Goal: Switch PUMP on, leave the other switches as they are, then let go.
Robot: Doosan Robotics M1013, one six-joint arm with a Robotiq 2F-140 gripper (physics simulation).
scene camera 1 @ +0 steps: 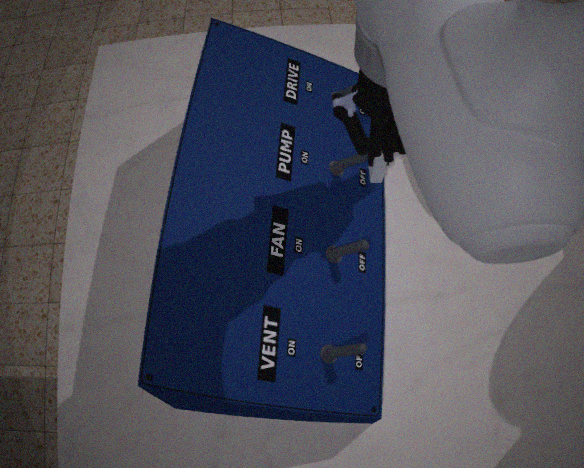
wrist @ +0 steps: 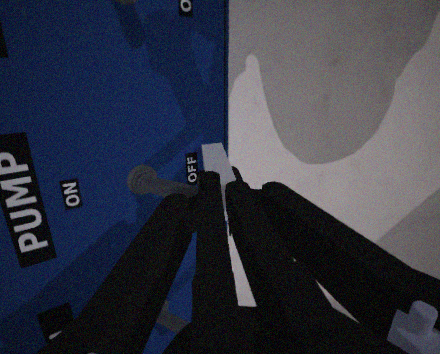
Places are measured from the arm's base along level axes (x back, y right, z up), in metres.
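Where they show: gripper, fingertip midpoint: (scene camera 1: 375, 173) (wrist: 212, 160).
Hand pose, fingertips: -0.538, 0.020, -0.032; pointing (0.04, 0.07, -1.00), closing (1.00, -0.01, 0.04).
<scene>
Each offset is from my fingertips to the centre of the thing, as dx, dy, dz.
The blue switch panel {-0.130, -0.055, -0.012} (scene camera 1: 210, 150) (wrist: 90, 100) lies on a pale surface. The PUMP switch {-0.036, -0.004, +0.037} (scene camera 1: 345, 165) (wrist: 162, 186) is a grey lever leaning toward its OFF label; the lever's outer end is partly hidden by the gripper. The PUMP label {-0.118, +0.004, +0.048} (scene camera 1: 285, 151) (wrist: 27, 200) is on the panel's left. My gripper (scene camera 1: 378, 170) (wrist: 212, 160) is shut and empty, its pale fingertips at the panel's right edge, beside the PUMP lever's OFF end. Whether they touch the lever cannot be told.
The FAN switch {-0.046, -0.123, +0.037} (scene camera 1: 346, 251) and VENT switch {-0.057, -0.243, +0.037} (scene camera 1: 343, 352) lean toward OFF. The DRIVE switch {-0.025, +0.116, +0.037} (scene camera 1: 342, 93) is mostly hidden behind the gripper. The pale arm (scene camera 1: 480, 125) covers the upper right in the scene view. A tiled floor (scene camera 1: 27, 200) lies at the left.
</scene>
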